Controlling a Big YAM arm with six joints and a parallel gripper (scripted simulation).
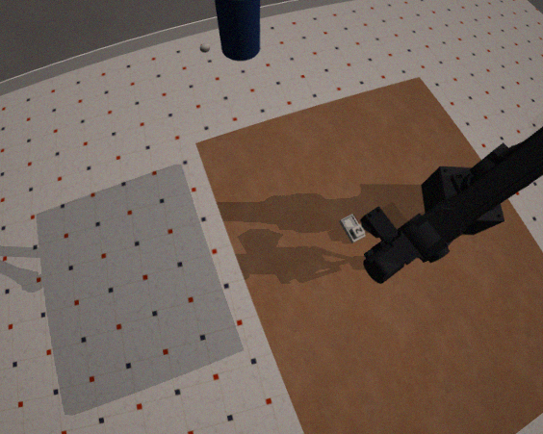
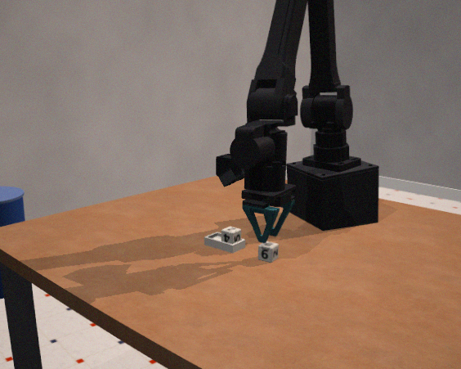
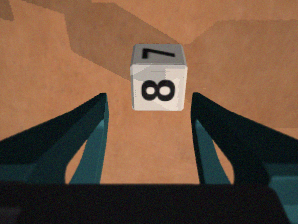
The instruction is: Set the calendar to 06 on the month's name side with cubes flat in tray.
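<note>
Now: hand 4 cm above the white digit cube. Also, from my hand: white tray: 2 cm ahead, 11 cm to the right, 4 cm below.
</note>
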